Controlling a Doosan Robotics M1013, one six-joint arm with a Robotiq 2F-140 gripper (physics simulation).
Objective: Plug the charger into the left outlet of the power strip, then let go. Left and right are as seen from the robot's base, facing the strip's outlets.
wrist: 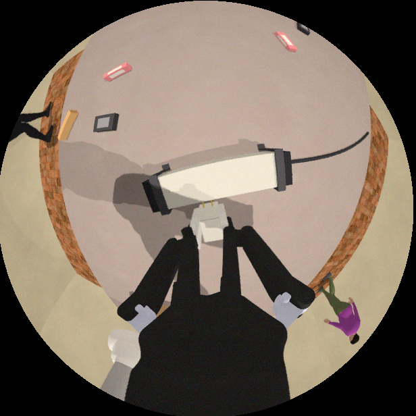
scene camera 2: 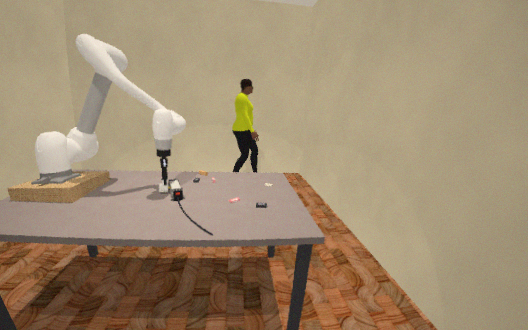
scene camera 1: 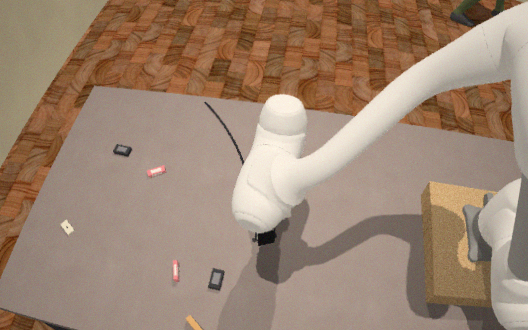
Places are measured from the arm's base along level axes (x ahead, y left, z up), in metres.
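Pixels of known places: gripper, fingertip midpoint: (scene camera 2: 165,189); arm's base, origin of the base link: (scene camera 2: 57,179) (scene camera 1: 491,235).
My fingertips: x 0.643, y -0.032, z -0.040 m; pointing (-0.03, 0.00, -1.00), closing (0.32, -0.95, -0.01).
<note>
Ahead of a thing's pixels: the offset from my fingertips to its top centre. "pt": to the spot under its first point.
The white charger (wrist: 212,223) (scene camera 2: 163,188) is upright between the fingertips of my gripper (wrist: 209,213) (scene camera 2: 164,184), which is shut on it. Its two gold prongs point at the near long side of the power strip {dx +0.060, dy -0.004, dz +0.033 m} (wrist: 225,176) (scene camera 2: 175,187). The prongs show between the charger body and the strip, slightly left of the strip's middle in the wrist view; whether their tips have entered an outlet is unclear. The outlet face is hidden. The strip is cream with black end caps. In scene camera 1 the arm hides the charger and most of the strip.
A black cable {pt dx +0.200, dy -0.303, dz -0.023 m} (scene camera 1: 227,131) (scene camera 2: 192,220) (wrist: 330,155) runs from the strip's right end. Beyond the strip lie two red-and-white pieces (wrist: 118,72) (wrist: 285,41), dark boxes {dx +0.537, dy -0.176, dz -0.014 m} (wrist: 106,122) (scene camera 1: 122,150), an orange block (wrist: 68,125) and a small cream plate {dx +0.626, dy +0.132, dz -0.020 m} (scene camera 1: 67,227). People stand beyond the table.
</note>
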